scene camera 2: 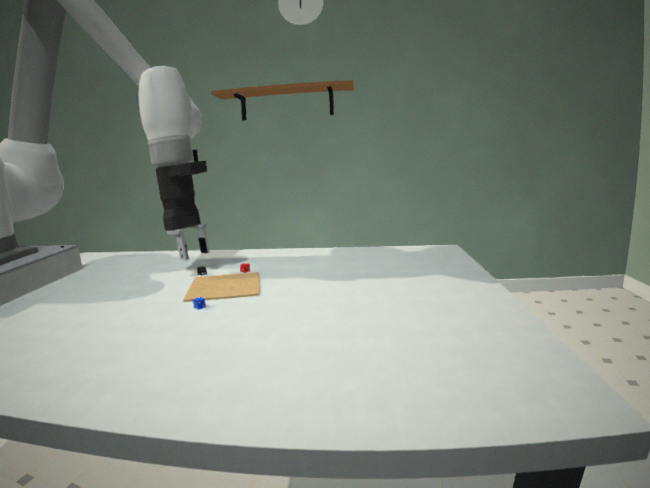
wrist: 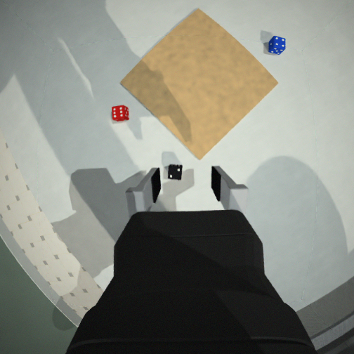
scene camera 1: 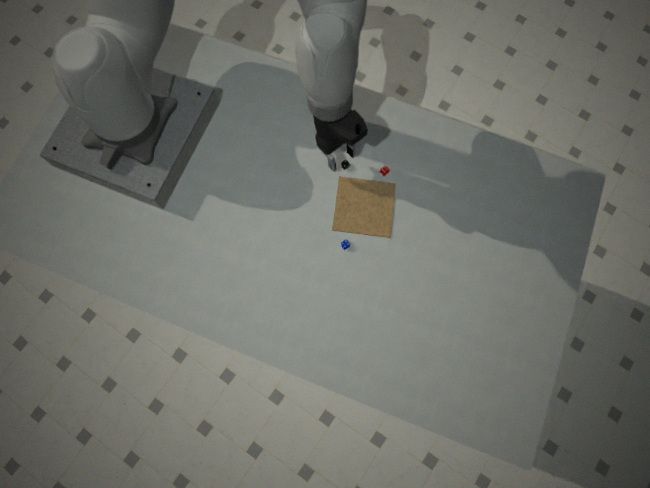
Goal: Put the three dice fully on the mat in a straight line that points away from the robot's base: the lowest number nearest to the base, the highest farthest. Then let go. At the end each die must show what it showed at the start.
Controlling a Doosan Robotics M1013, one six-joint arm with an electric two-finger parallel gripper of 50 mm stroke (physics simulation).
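Frame: origin at the arm's base, x ahead, y left, z up, level; centimetres.
Seen in the pictures: gripper, between the fingertips: (scene camera 2: 195, 256) (scene camera 1: 341, 161); arm's base, origin of its link: (scene camera 1: 130, 123).
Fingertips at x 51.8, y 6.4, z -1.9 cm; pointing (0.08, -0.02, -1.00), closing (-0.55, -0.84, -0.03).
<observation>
Offsets run from my fingertips to a thing's top centre. Level surfaces: height alone.
A black die @(dy +1.1, dx +0.7, dz -3.0 cm) (scene camera 1: 344, 164) (scene camera 2: 201, 270) (wrist: 175, 172) lies on the table just off the mat; its face in the wrist view shows two pips. A red die @(dy +2.5, dx +10.4, dz -3.0 cm) (scene camera 1: 384, 170) (scene camera 2: 245, 267) (wrist: 120, 113) lies off the mat, its upper face showing six pips. A blue die @(dy -18.6, dx +6.6, dz -3.0 cm) (scene camera 1: 345, 244) (scene camera 2: 198, 303) (wrist: 277, 45) lies off the mat's opposite side; its top number is hard to tell. The tan mat @(dy -7.8, dx +8.2, dz -4.2 cm) (scene camera 1: 364, 207) (scene camera 2: 223, 287) (wrist: 200, 75) bears no die. My gripper (scene camera 1: 341, 157) (scene camera 2: 193, 253) (wrist: 185, 177) is open and empty, above the table near the black die.
The robot's base plate (scene camera 1: 183, 141) stands on the table @(dz -4.6 cm) (scene camera 1: 294, 294) (scene camera 2: 336, 357) to the left in the first scene view. A wall shelf (scene camera 2: 283, 90) hangs behind the table. Shadows of the arm fall across the table and part of the mat.
</observation>
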